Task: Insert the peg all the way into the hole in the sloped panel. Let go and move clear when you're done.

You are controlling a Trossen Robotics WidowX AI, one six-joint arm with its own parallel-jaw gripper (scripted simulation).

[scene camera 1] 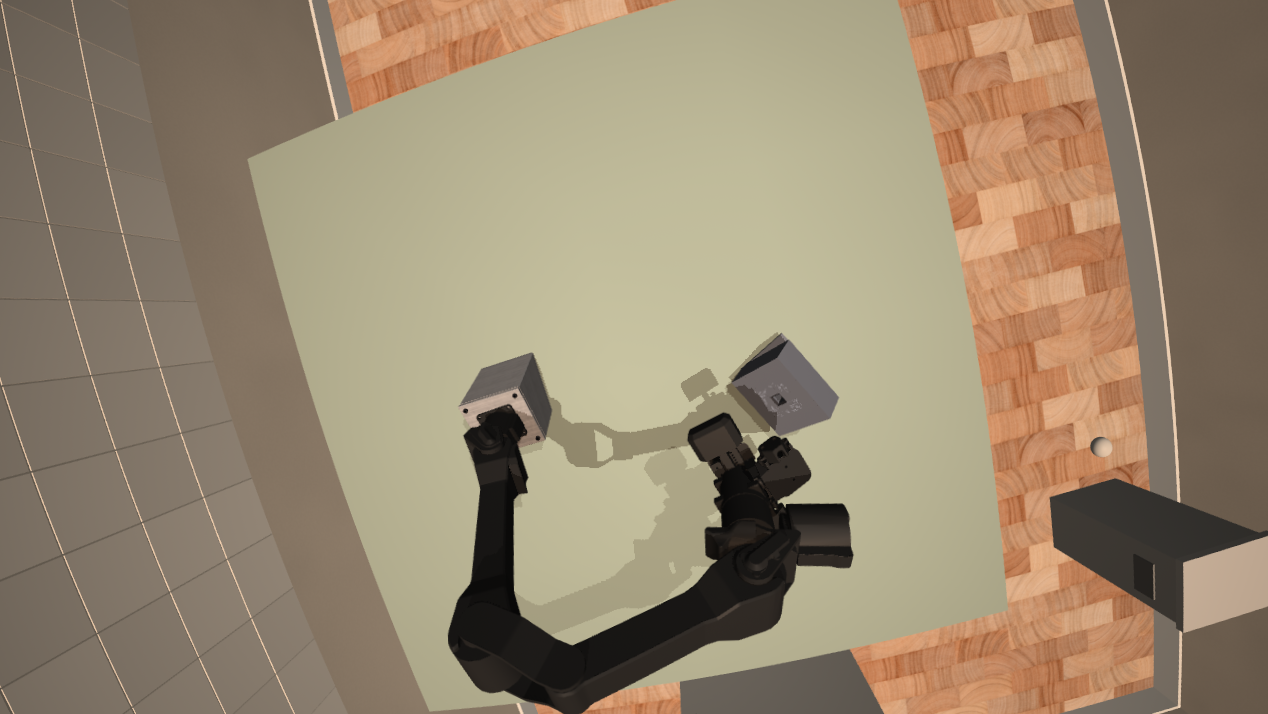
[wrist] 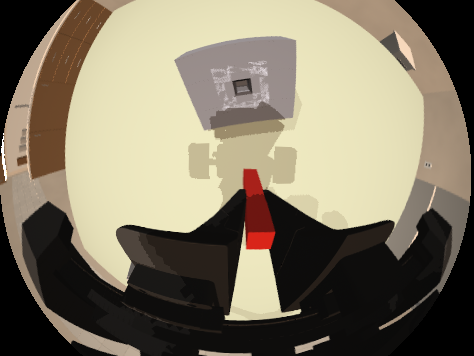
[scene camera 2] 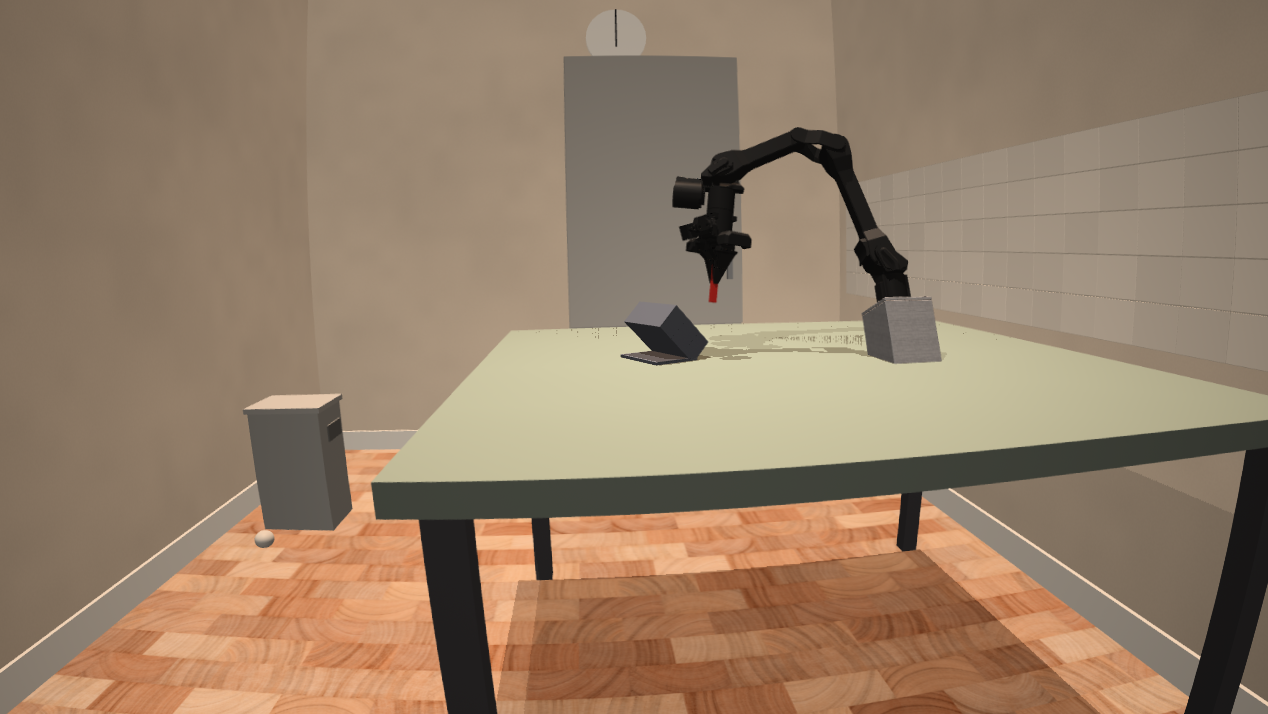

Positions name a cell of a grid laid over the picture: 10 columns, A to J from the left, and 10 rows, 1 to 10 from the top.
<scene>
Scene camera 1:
gripper: F7
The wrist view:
gripper: F6
red peg: F7
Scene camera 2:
gripper: F4
</scene>
